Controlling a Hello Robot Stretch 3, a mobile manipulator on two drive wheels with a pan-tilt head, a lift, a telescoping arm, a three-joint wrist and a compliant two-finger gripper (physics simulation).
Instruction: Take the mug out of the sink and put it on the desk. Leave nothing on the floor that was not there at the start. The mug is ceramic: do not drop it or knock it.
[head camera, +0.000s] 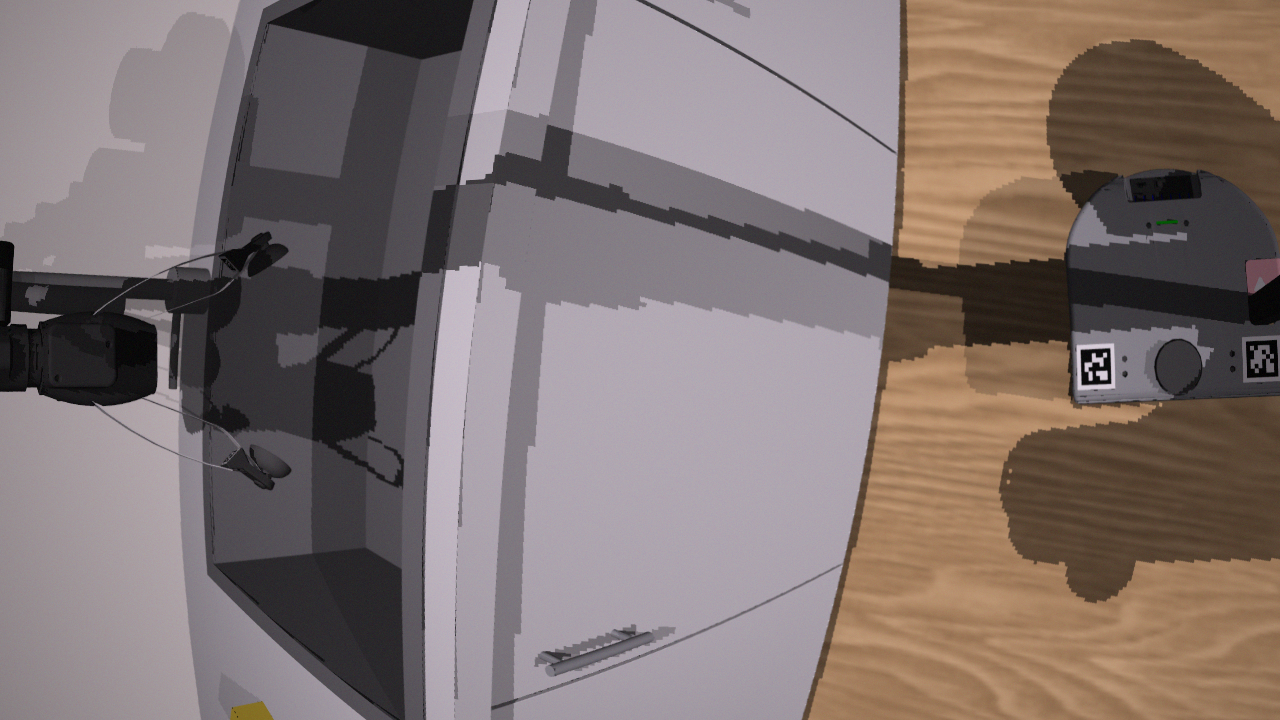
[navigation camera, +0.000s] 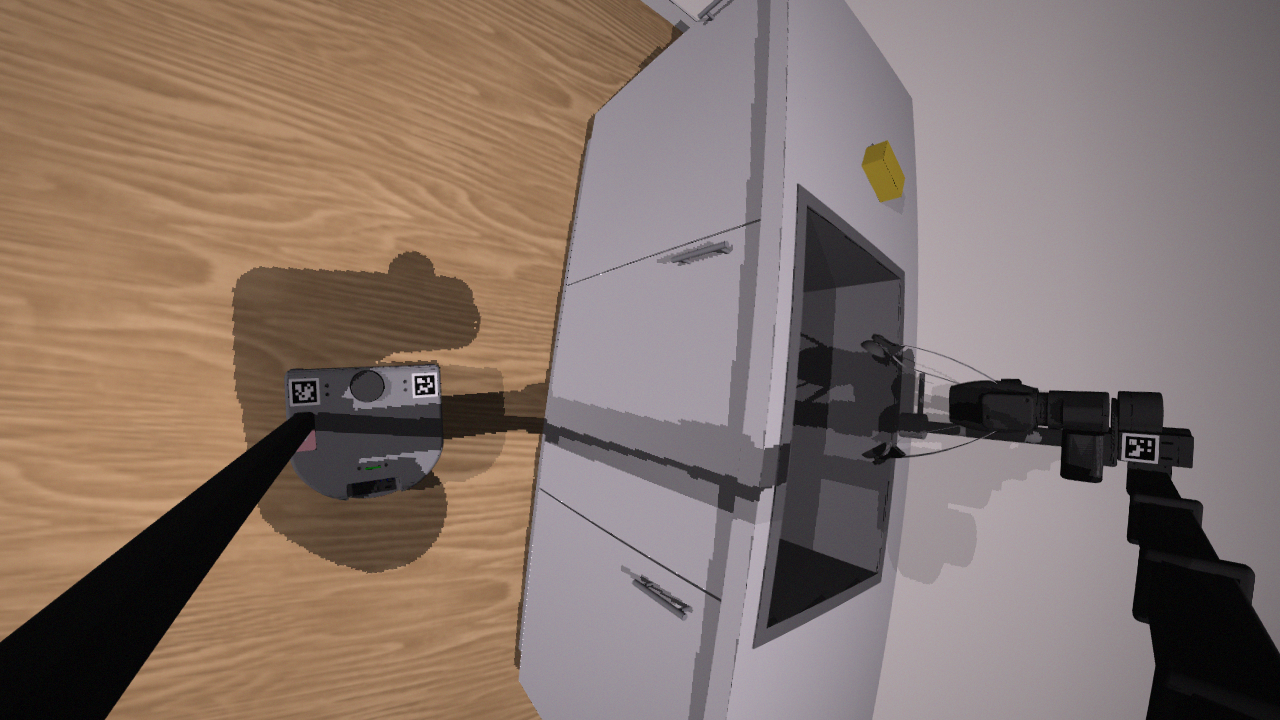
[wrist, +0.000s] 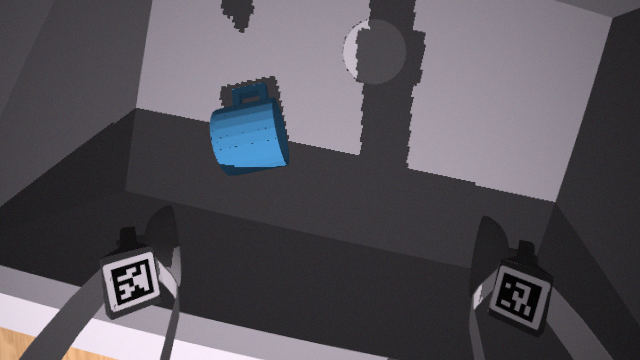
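Seen in the pictures: gripper, fingertip midpoint: (head camera: 283, 360) (navigation camera: 863, 399) (wrist: 325, 240); robot's base, origin of the base link: (head camera: 1174, 364) (navigation camera: 367, 384).
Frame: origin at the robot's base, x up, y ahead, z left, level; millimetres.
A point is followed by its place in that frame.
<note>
A blue mug (wrist: 249, 137) {x 751, y 71, z -667 mm} lies on its side on the sink floor in the wrist view, left of the middle, handle toward the top and mouth to the right. The mug does not show in the head or navigation view. The grey sink (head camera: 435, 376) (navigation camera: 819, 612) (wrist: 30, 286) is set into a white counter. My gripper (head camera: 266, 358) {x 971, y -21, z -623 mm} (navigation camera: 879, 400) {x 971, y -21, z -623 mm} (wrist: 325, 240) {x 971, y -21, z -623 mm} is open and empty, with its fingers spread wide over the back part of the sink. In the wrist view the mug is beyond the fingertips, nearer the left finger, and touches neither. The desk does not show.
A yellow block (head camera: 250, 712) {x 935, y 376, z -883 mm} (navigation camera: 884, 171) {x 946, y 409, z -834 mm} stands on the counter beside the sink. A grey cylindrical fixture (head camera: 189, 291) {x 943, y -113, z -945 mm} (navigation camera: 913, 425) {x 945, y -113, z -946 mm} is close to my gripper at the back edge. A round drain (wrist: 382, 52) is right of the mug. My base (head camera: 1163, 308) {x 160, y -74, z -19 mm} (navigation camera: 362, 438) {x 160, y -117, z 17 mm} stands before the cabinet (head camera: 680, 429) {x 633, y 41, z -491 mm} (navigation camera: 653, 349) {x 611, y 67, z -496 mm}.
</note>
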